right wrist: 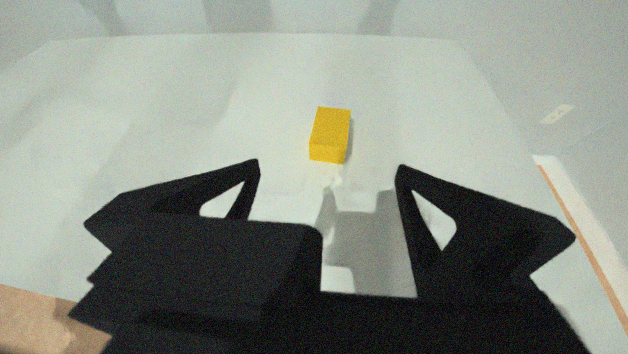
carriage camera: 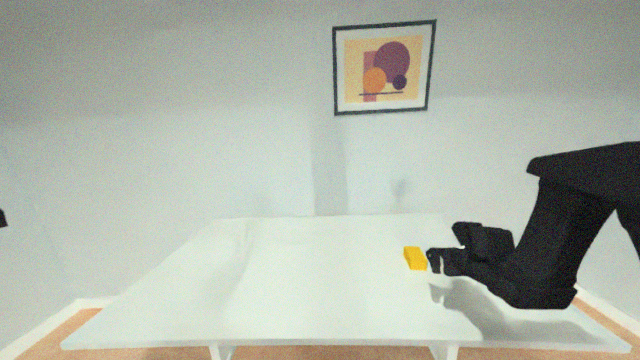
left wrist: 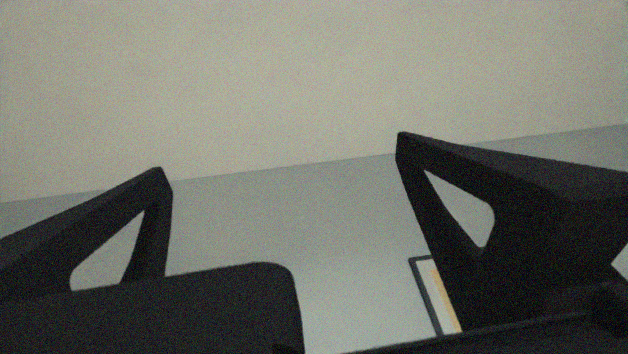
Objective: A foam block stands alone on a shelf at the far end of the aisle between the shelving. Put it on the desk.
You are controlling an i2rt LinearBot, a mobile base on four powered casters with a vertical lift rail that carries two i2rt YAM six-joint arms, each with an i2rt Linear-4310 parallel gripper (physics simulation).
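Frame: origin at the left arm's base, x right, y ahead, z up, level; metres.
Seen in the pictures: left gripper, fingertip midpoint: (left wrist: 284, 162); right gripper, fingertip midpoint: (right wrist: 326, 169) (carriage camera: 441, 253).
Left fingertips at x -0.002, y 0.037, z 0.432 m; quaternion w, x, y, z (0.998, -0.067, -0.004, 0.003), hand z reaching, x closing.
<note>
A point is followed by its place in that frame.
The yellow foam block (carriage camera: 415, 258) {x 0.674, y 0.579, z -0.101 m} (right wrist: 330, 134) {x 0.687, y 0.593, z -0.101 m} lies on the right part of the white desk (carriage camera: 310, 300) {x 0.261, y 0.434, z -0.146 m} (right wrist: 175, 130) {x 0.362, y 0.625, z -0.146 m}. In the right wrist view the block lies beyond the fingertips, apart from them. My right gripper (carriage camera: 431, 261) (right wrist: 326, 169) {x 0.684, y 0.445, z 0.022 m} is open and empty, above the desk, to the right of the block in the carriage view. My left gripper (left wrist: 284, 162) {x -0.002, y 0.037, z 0.432 m} is open and empty, raised and facing the wall and ceiling, away from the desk.
A framed picture (carriage camera: 384, 67) {x 0.678, y 1.122, z 0.729 m} (left wrist: 427, 295) {x 0.406, y 1.115, z 0.777 m} hangs on the wall behind the desk. A wall socket (right wrist: 557, 114) {x 1.792, y 1.168, z -0.463 m} shows at the right in the right wrist view. The arm's shadow falls on the desk's right side. Brown floor (carriage camera: 55, 335) {x -1.554, y 0.884, z -0.866 m} (right wrist: 40, 315) {x -0.635, y 0.072, z -0.866 m} shows past the desk's edge.
</note>
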